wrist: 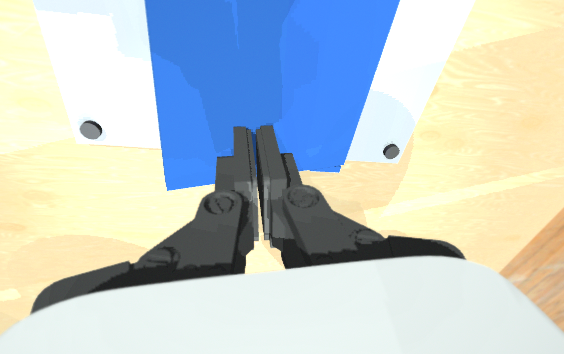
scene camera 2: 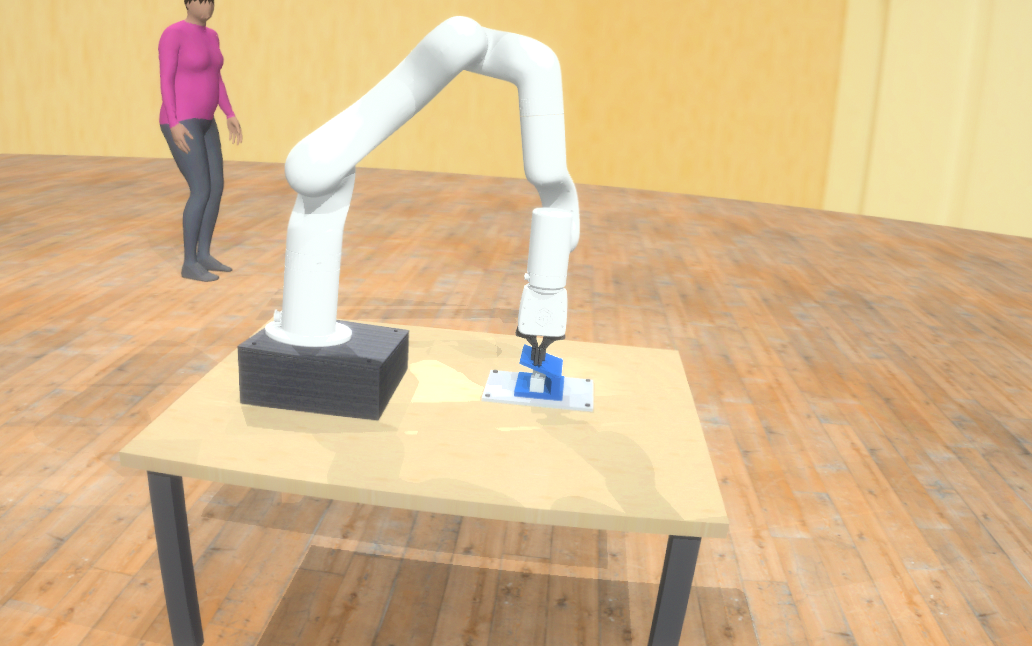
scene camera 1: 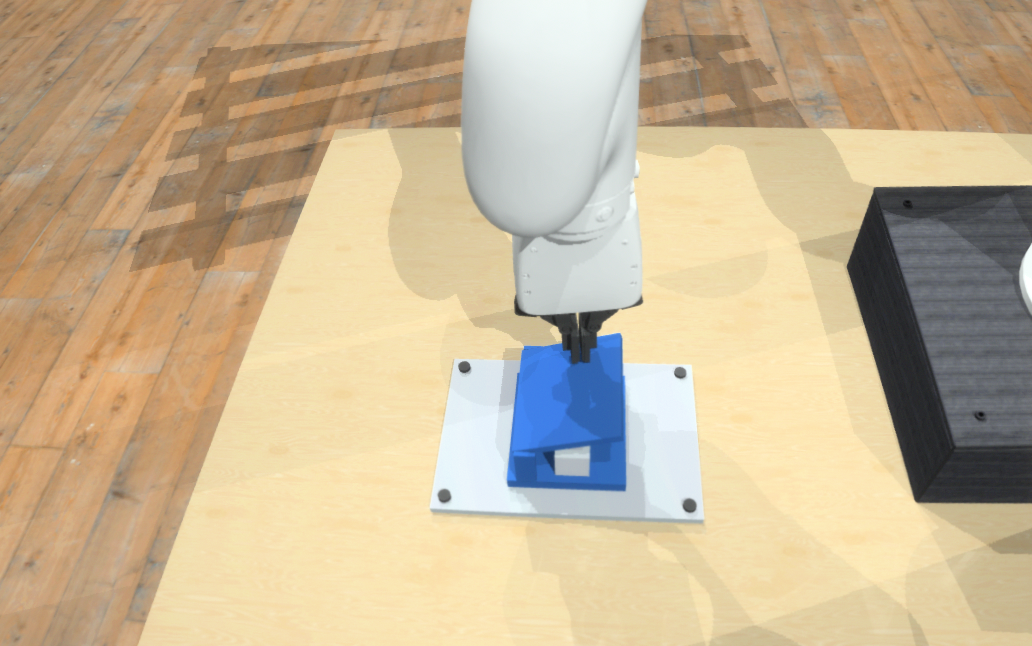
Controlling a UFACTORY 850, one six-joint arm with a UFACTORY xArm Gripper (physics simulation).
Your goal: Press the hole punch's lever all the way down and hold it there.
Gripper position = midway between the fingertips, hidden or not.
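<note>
There is my gripper (scene camera 1: 579, 350) (scene camera 2: 537, 363) (wrist: 253, 155). I can see a blue lever (scene camera 1: 560, 405) (scene camera 2: 552, 366) (wrist: 309, 76), and along with the lever a white plate (scene camera 1: 663, 480) (scene camera 2: 577, 393) (wrist: 102, 63) is in my sight.
</note>
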